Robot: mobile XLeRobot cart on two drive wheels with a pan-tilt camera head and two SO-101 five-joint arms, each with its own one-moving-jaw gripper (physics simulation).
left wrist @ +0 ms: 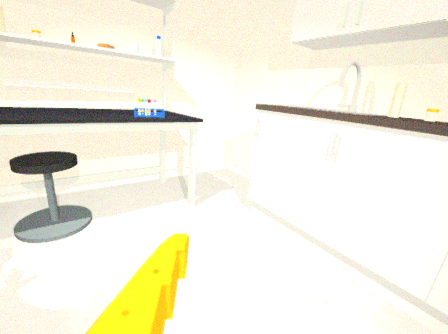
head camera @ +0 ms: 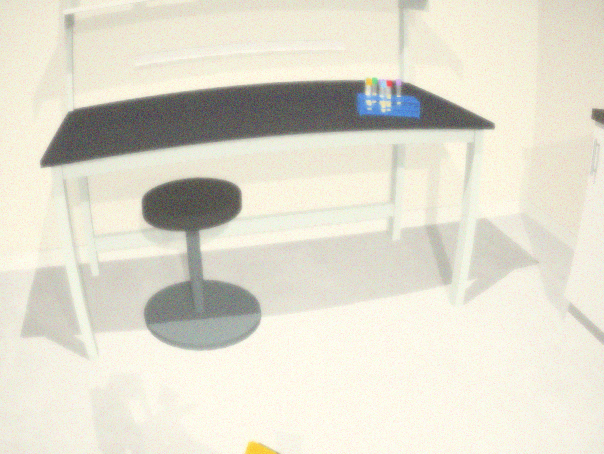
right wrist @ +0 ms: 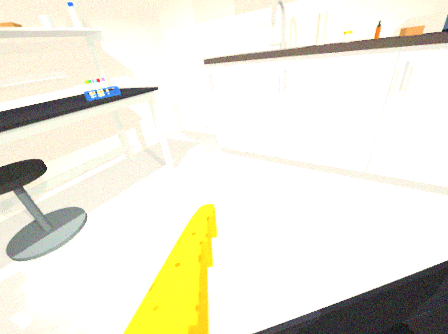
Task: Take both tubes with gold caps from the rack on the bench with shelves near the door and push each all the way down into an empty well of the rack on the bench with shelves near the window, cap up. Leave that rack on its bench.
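Places are measured from the left arm's base along level axes (x ahead, y left, z up), in centimetres.
Pixels of known places: left end effector, tool point: (left wrist: 187, 250); right end effector, tool point: (right wrist: 215, 215).
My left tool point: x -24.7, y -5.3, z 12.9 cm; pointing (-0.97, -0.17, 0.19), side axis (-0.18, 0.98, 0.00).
For each thing: its top centre in the pictures, then the offset to it from my left tool point. "spot": a spot on its surface instead. Level surfaces: height alone.
- blue rack, surface spot: (head camera: 411, 107) (left wrist: 160, 113) spot: dx -155.6, dy -63.8, dz -11.4 cm
- black-topped bench, its level: dz -14.2 cm
- tube with a gold cap, surface spot: (head camera: 369, 82) spot: dx -147.1, dy -75.9, dz -3.2 cm
- round black stool, middle of its top: (head camera: 189, 195) (left wrist: 45, 157) (right wrist: 5, 173) dx -118.6, dy -127.3, dz -42.1 cm
- shelf, its level: dz +30.0 cm
- yellow tip, surface spot: (head camera: 260, 448) spot: dx +5.6, dy -23.6, dz +5.4 cm
A blue rack (head camera: 411, 107) (left wrist: 160, 114) (right wrist: 116, 93) stands on the right end of a black-topped bench (head camera: 225, 115) (left wrist: 65, 116) (right wrist: 40, 112), far from both grippers. It holds several upright tubes with coloured caps. A tube with a gold cap (head camera: 369, 82) is at its left end; a second gold cap cannot be made out. Whether this bench is the door or window one does not show. My left gripper (left wrist: 181, 244) is fully open, one notched jaw in view, over the floor. My right gripper (right wrist: 208, 212) is likewise fully open and empty.
A round black stool (head camera: 192, 202) (left wrist: 44, 162) (right wrist: 22, 174) stands before the bench's left part. A white cabinet run (left wrist: 300, 165) (right wrist: 310, 110) with a dark counter and tap is at the right. A shelf (left wrist: 90, 47) with bottles hangs above the bench. A yellow tip (head camera: 260, 448) shows low in the head view.
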